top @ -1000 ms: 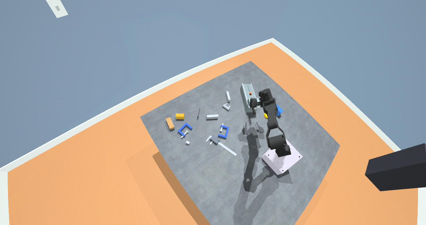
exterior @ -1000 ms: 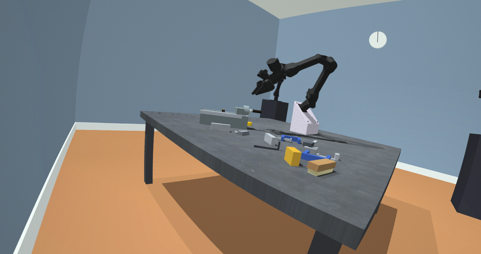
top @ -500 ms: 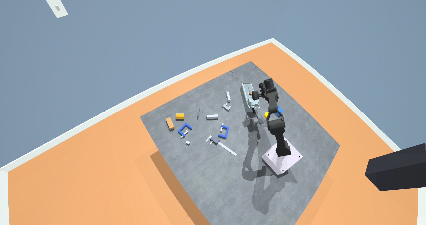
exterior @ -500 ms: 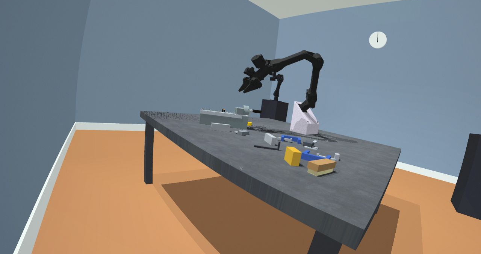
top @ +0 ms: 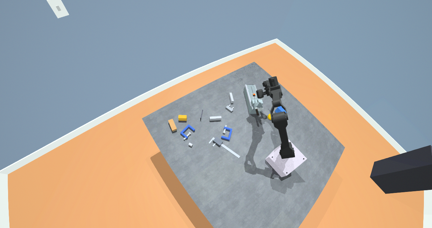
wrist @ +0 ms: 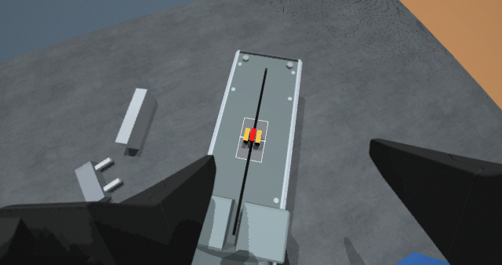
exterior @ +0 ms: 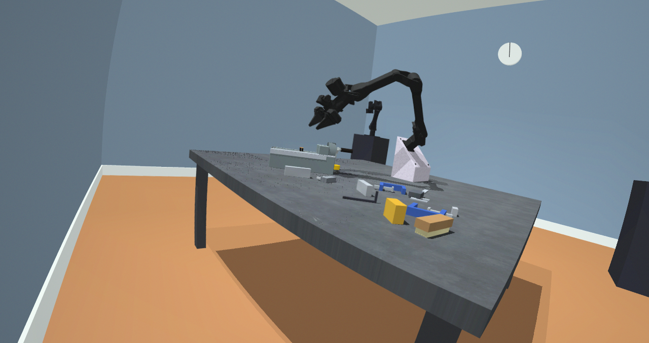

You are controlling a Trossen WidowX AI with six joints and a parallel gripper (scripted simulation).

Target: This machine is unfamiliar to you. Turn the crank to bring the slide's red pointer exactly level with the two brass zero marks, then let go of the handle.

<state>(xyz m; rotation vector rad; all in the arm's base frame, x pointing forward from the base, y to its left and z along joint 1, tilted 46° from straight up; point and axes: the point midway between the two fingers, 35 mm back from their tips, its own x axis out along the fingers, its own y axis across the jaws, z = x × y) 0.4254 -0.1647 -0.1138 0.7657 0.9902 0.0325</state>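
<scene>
The dark handle is 13 cm to the left of my gripper tip, 9 cm behind it and 7 cm below it. Round my gripper tip: red pointer: 10 cm below, 5 cm ahead; blue block: 21 cm behind, 15 cm below, 13 cm to the right; yellow round piece: 18 cm behind, 17 cm below, 2 cm to the right.
</scene>
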